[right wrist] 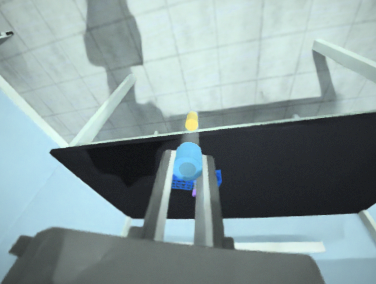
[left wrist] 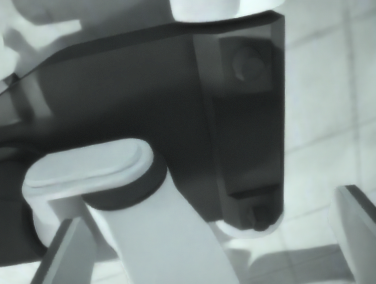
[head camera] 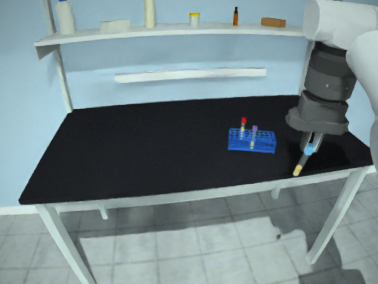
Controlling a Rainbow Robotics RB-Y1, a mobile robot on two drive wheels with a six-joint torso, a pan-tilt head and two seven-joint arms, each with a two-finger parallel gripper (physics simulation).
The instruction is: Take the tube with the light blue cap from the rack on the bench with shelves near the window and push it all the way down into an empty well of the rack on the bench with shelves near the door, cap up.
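Places are measured from the robot's base along level axes (x ahead, y left, z up), in centimetres.
Pixels of known places: left gripper, fingertip midpoint: (left wrist: 208, 218); right gripper, fingertip midpoint: (right wrist: 187, 161) (head camera: 308, 149).
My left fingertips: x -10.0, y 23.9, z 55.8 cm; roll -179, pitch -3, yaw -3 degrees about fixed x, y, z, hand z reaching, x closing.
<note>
Behind a point stands the place of what it marks.
The tube with the light blue cap (head camera: 310, 149) @[z 123.1, x 43.4, y -22.4 cm] (right wrist: 188, 161) @[z 123.2, x 43.5, y -22.6 cm] is held cap up and tilted, its yellow lower end toward the bench's front edge in the head view. My right gripper (head camera: 312, 145) @[z 122.0, x 45.1, y -22.7 cm] (right wrist: 187, 161) @[z 122.0, x 45.1, y -22.7 cm] is shut on it near the cap. A blue rack (head camera: 252, 145) (right wrist: 218, 178) stands on the black bench top (head camera: 145, 150) @[z 91.4, x 86.2, y 24.1 cm] (right wrist: 290, 170) @[z 91.5, x 86.7, y 17.1 cm], to the left of the tube in the head view. It holds a tube with a red cap (head camera: 243, 120) @[z 102.6, x 94.6, y -17.3 cm] and one with a purple cap (head camera: 255, 128) @[z 102.9, x 87.5, y -21.2 cm] (right wrist: 194, 192) @[z 102.7, x 87.4, y -21.3 cm]. My left gripper (left wrist: 208, 218) @[z 55.8, x -10.0, y 23.9 cm] is open, its fingers wide apart.
A wall shelf (head camera: 175, 31) @[z 136.6, x 110.1, y 12.5 cm] above the bench carries a white bottle (head camera: 66, 18) @[z 144.4, x 114.8, y 64.1 cm], a yellow-lidded jar (head camera: 194, 20) @[z 140.0, x 124.4, y 4.9 cm], a small brown bottle (head camera: 235, 17) @[z 141.2, x 133.2, y -15.3 cm] and a brown box (head camera: 273, 22) @[z 139.5, x 136.2, y -35.8 cm]. A white bar (head camera: 190, 75) @[z 108.2, x 138.2, y 7.6 cm] is on the wall. Bench legs (head camera: 336, 220) @[z 47.2, x 85.7, y -77.0 cm] stand on the tiled floor.
</note>
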